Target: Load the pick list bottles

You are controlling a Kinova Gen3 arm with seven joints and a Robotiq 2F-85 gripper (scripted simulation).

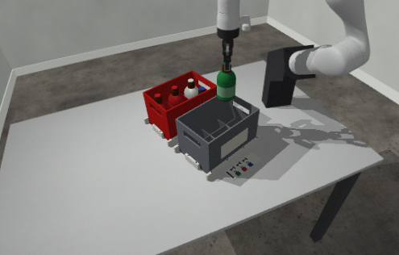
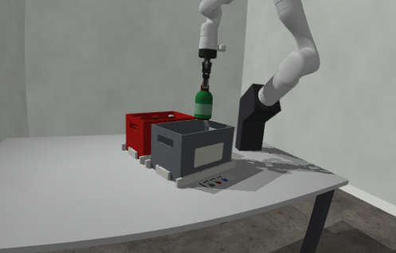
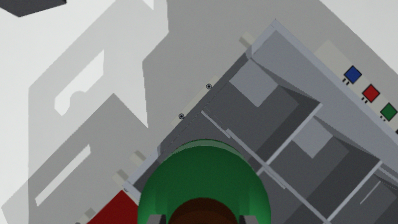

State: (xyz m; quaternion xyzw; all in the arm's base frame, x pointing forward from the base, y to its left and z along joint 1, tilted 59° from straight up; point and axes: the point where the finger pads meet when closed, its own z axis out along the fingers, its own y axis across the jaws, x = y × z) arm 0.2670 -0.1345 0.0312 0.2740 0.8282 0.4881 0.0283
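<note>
Now: the green-label bottle 70 mm below my hand. Also, from my hand: red crate (250 mm below, 150 mm to the right, 150 mm ahead); grey crate (250 mm below, 70 mm to the left, 70 mm ahead); blue-label bottle (250 mm below, 130 mm to the right, 60 mm ahead).
</note>
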